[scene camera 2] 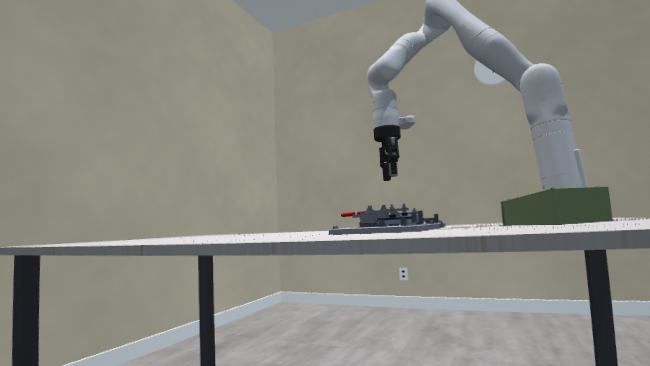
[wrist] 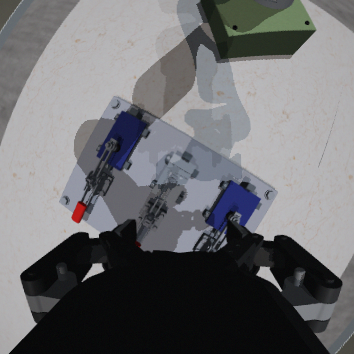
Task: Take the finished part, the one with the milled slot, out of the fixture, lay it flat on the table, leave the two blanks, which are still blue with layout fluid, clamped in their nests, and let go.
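Frame: origin at the arm's base, x left, y back, z up, level; centimetres.
Seen in the pictures: gripper, fingertip midpoint: [scene camera 2: 390, 178] [wrist: 180, 230]; arm's base, origin of the base link: [scene camera 2: 564, 192].
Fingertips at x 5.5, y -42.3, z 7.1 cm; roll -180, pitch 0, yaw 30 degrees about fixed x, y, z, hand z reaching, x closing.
Offsets run from my fingertips to a thing's top centre. "pt": to the spot under its first point. Level surfaces: height alone.
The grey fixture plate [scene camera 2: 350, 231] [wrist: 162, 132] lies on the table. The finished part {dx -3.3, dy +2.9, dz -10.6 cm} [wrist: 184, 169] is bare silvery metal and sits in the middle nest under its clamp; its slot cannot be made out. One blue blank {dx -14.3, dy +3.9, dz -11.6 cm} [wrist: 131, 131] sits in the left nest and the other blue blank {dx +7.7, dy +3.5, dz -11.1 cm} [wrist: 242, 200] in the right nest of the wrist view, each under a clamp arm. My gripper [scene camera 2: 390, 177] [wrist: 180, 230] is open and empty, pointing down well above the fixture. It hides the lower edge of the fixture in the wrist view.
The left clamp's red handle {pt dx -13.8, dy -9.9, dz -9.5 cm} [wrist: 79, 212] sticks out at the plate's edge. The middle clamp's red handle {pt dx -2.6, dy -8.5, dz -8.7 cm} [wrist: 138, 245] shows partly beside a finger. Bolt heads and upright stops stand around the nests. The green robot base block [scene camera 2: 555, 207] [wrist: 260, 42] stands on the table {dz -14.8 cm} [scene camera 2: 150, 245] [wrist: 45, 150] beyond the fixture.
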